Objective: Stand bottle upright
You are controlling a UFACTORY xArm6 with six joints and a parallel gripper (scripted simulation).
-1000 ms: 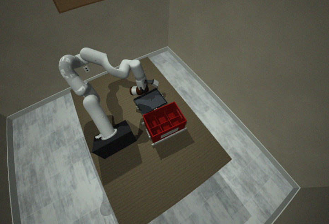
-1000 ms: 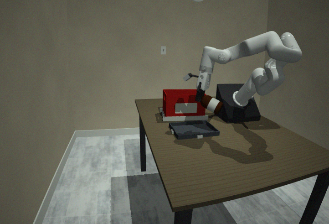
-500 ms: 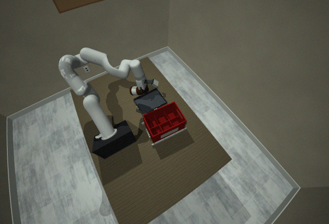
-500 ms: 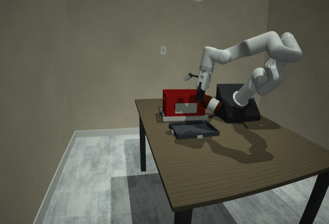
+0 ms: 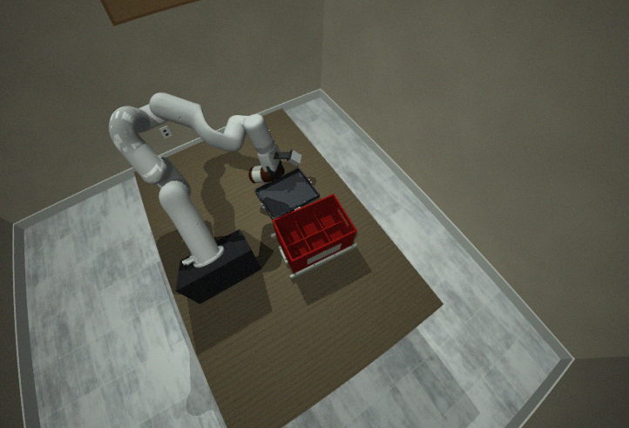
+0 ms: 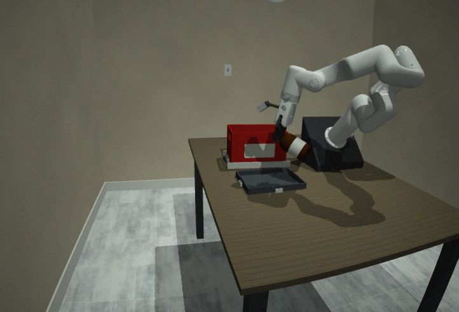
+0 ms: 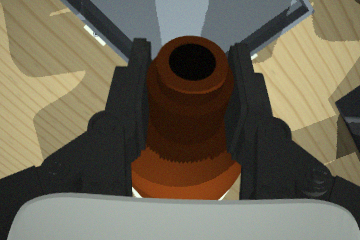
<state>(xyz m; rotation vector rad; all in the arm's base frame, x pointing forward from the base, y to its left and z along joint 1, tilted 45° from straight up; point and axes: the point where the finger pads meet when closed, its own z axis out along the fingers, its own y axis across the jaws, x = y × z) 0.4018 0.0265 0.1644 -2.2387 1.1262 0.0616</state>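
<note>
My hand is 30 mm past the brown bottle, 40 mm to the right of it and 20 mm above it. Round my hand: dark grey tray: 30 mm ahead, 190 mm below; red crate: 20 mm behind, 270 mm to the right, 120 mm below.
</note>
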